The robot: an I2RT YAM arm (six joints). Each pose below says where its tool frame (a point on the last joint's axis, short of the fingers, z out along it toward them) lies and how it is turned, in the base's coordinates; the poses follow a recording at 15 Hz.
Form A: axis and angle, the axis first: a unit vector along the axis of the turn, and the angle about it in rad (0 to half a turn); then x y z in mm.
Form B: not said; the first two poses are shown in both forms.
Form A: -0.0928 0.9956 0.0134 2.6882 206 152 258
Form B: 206 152 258 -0.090 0.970 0.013 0.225
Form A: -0.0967 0.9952 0.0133 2.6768 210 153 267
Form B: 210 153 267 -0.094 0.968 0.013 0.230
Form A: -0.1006 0.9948 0.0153 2.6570 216 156 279
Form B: 216 156 279 -0.098 0.966 0.015 0.240
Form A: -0.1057 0.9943 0.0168 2.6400 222 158 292
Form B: 222 158 292 -0.102 0.963 0.016 0.248
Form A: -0.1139 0.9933 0.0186 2.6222 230 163 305
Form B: 230 163 305 -0.110 0.960 0.018 0.257
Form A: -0.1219 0.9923 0.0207 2.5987 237 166 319
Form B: 237 166 319 -0.117 0.956 0.020 0.268
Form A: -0.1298 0.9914 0.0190 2.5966 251 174 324
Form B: 251 174 324 -0.125 0.955 0.018 0.269
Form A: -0.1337 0.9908 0.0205 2.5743 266 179 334
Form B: 266 179 334 -0.128 0.951 0.020 0.280
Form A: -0.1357 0.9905 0.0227 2.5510 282 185 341
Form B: 282 185 341 -0.130 0.948 0.022 0.291
